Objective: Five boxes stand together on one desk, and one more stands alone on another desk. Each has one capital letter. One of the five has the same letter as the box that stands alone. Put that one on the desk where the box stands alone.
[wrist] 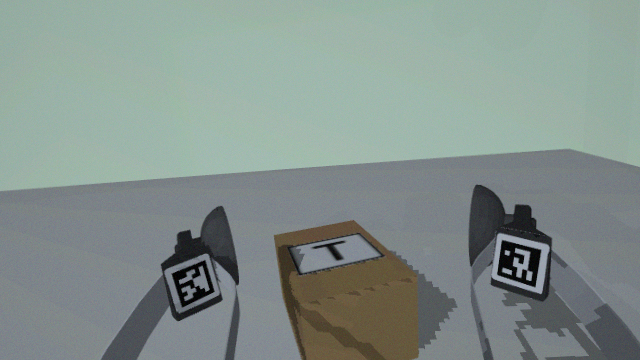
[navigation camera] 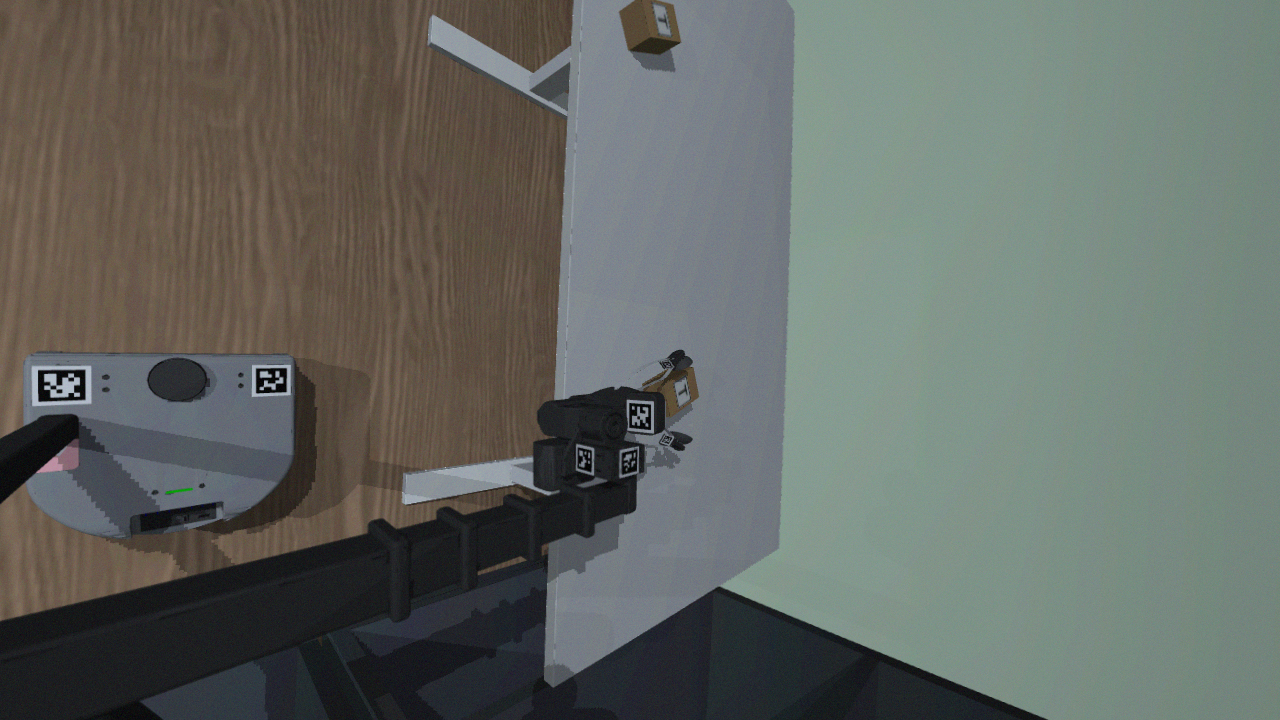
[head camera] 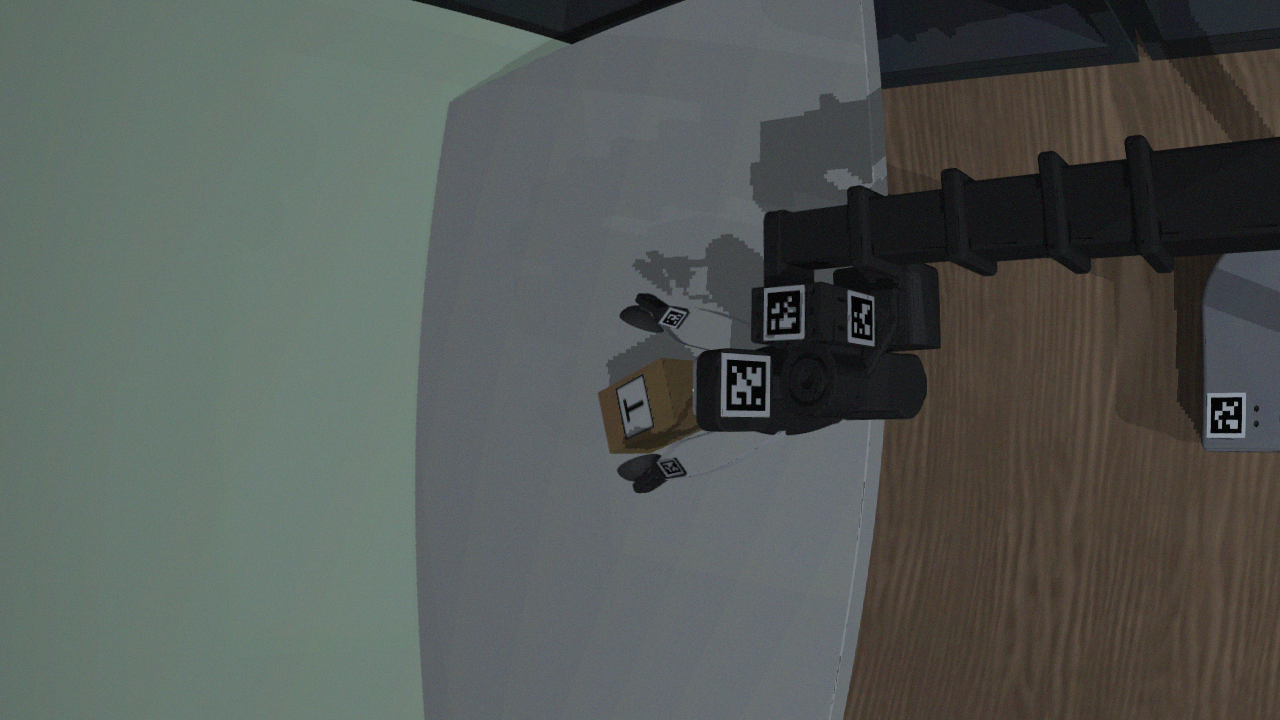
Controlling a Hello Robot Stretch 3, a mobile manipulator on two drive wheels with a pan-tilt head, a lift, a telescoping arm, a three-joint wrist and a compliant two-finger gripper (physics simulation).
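Places are measured from the robot's base along level axes (x ahead, y left, z up), in centimetres.
Pixels of known places: gripper, fingertip midpoint: (wrist: 348, 224) (navigation camera: 687, 399) (head camera: 627, 394); robot's base, link origin: (navigation camera: 178, 377).
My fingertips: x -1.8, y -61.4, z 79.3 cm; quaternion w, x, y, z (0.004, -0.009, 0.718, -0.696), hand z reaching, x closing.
For each thing: its top centre in the pictures, then the offset to it from my fingertips. "*": a spot on its surface instead. Level surfaces: height alone.
- white label, surface spot: (wrist: 350, 305) * dy +2.8, dx +0.1, dz -3.0 cm
- grey desk, surface height: dz -7.3 cm
- second brown box, top centre: (navigation camera: 662, 20) dy +5.4, dx +64.0, dz -2.2 cm
A brown cardboard box with the letter T on a white label (head camera: 636, 406) (navigation camera: 682, 390) (wrist: 350, 305) stands on the grey desk (head camera: 554, 582) (navigation camera: 680, 232) (wrist: 90, 235). My gripper (head camera: 641, 392) (navigation camera: 681, 399) (wrist: 348, 224) is open, with one finger on each side of this box. The wrist view shows a gap between the box and each finger; the box's lower part is cut off there. A second brown box (navigation camera: 650, 28) stands far along the same desk in the navigation view; its label appears to show T. The group of boxes on the other desk does not show.
A green wall (head camera: 205, 358) (navigation camera: 1029, 313) (wrist: 320, 90) rises behind the desk. Dark, glossy panels (head camera: 1002, 40) (navigation camera: 787, 662) stand past one desk end. My arm (head camera: 1002, 210) (navigation camera: 295, 573) reaches over the desk's front edge from my base (navigation camera: 214, 429) on the wooden floor.
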